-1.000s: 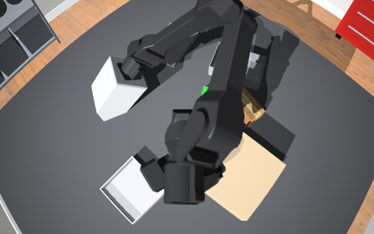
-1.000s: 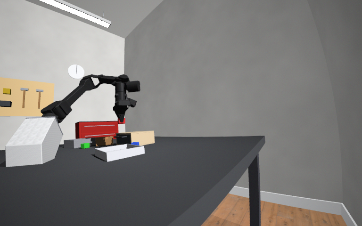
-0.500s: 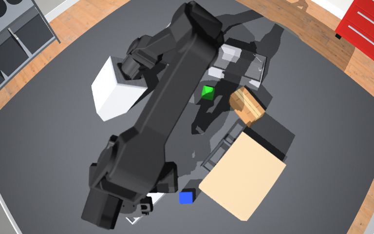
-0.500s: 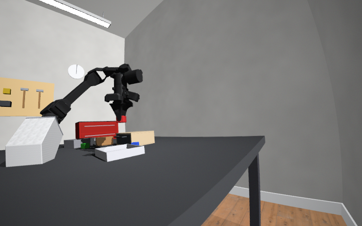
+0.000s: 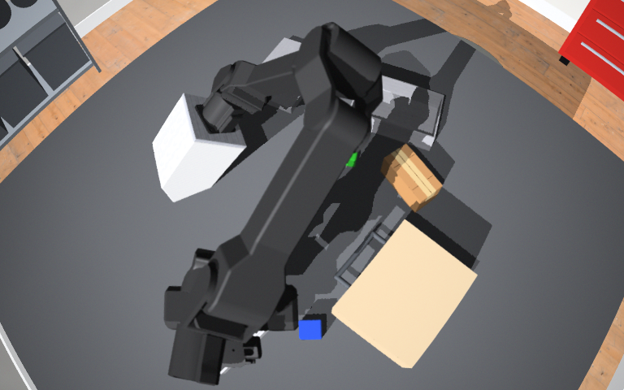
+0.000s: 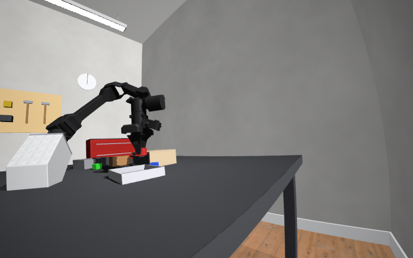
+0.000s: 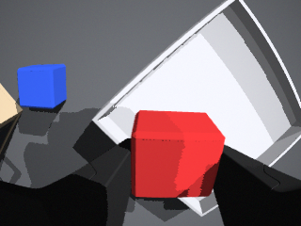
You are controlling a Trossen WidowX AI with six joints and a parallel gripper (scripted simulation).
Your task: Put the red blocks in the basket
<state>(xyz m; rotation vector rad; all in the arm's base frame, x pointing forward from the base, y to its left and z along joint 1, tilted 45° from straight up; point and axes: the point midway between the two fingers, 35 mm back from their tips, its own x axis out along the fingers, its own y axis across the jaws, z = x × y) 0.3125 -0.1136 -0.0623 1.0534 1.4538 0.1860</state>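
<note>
Right now the knobbed lid is 43 cm behind my hand, 33 cm to the left of it and 9 cm below it. From my hand the other things lie so: white basket (10 cm below, 4 cm to the right, 3 cm behind); then blue block (10 cm below, 8 cm to the left, 7 cm ahead); then tan drawer unit (25 cm to the left, 12 cm ahead, 8 cm below).
</note>
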